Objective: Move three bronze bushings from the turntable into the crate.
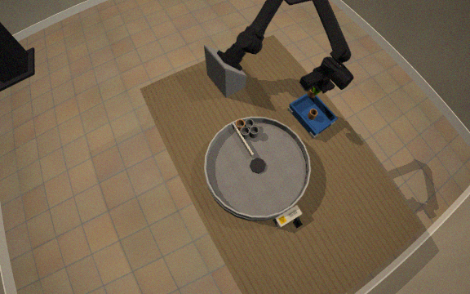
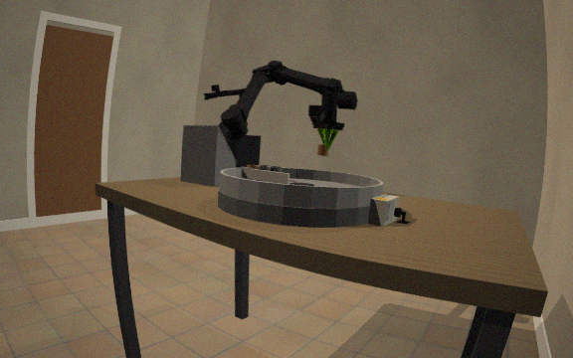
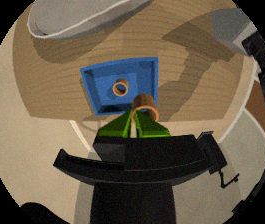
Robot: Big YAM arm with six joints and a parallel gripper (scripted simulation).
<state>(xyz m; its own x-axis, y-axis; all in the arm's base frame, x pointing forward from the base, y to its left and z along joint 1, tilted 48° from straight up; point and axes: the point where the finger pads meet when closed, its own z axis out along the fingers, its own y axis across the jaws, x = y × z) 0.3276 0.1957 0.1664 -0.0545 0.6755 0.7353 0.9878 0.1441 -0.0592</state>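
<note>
Now: hand 130 mm above the blue crate, 30 mm short of it and 10 mm to the right of it. From my hand the other things lie so: grey turntable 360 mm to the right, 150 mm ahead, 100 mm below.
</note>
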